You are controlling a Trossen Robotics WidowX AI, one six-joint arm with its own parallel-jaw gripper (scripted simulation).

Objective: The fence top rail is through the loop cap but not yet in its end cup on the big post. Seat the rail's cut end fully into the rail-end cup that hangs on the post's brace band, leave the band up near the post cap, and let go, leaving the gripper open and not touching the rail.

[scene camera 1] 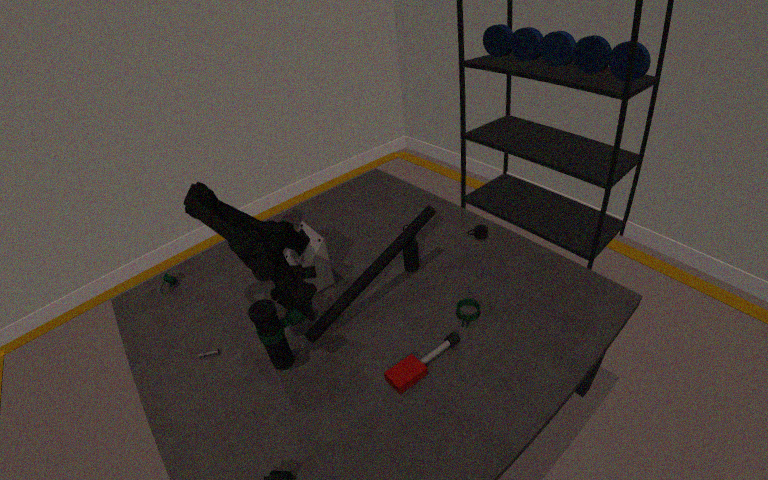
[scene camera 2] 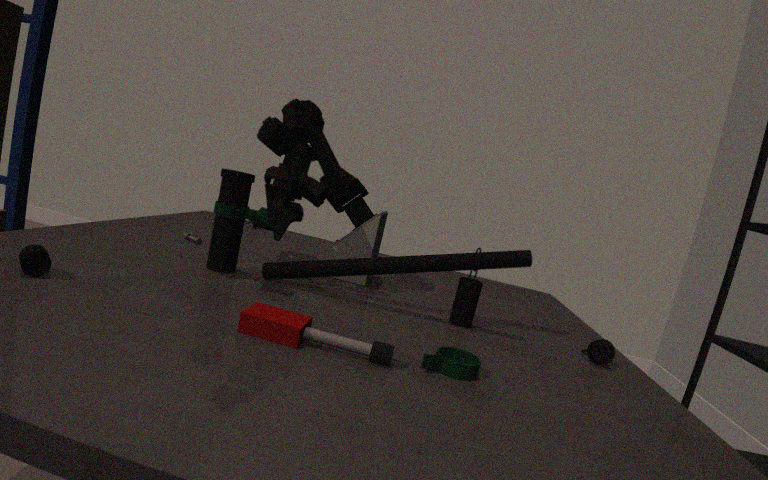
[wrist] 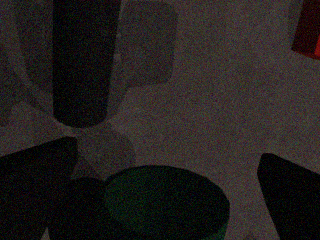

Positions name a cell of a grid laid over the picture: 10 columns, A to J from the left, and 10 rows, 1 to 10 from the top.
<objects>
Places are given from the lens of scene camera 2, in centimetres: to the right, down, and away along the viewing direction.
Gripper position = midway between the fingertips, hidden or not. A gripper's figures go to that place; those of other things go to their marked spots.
my gripper (scene camera 2: D5): -22, -1, 90
dark rail (scene camera 2: G6): 16, 4, 90
red-handled tool (scene camera 2: D7): -13, 12, 62
The marked spots on the dark rail and the red-handled tool are 42 cm apart.
</objects>
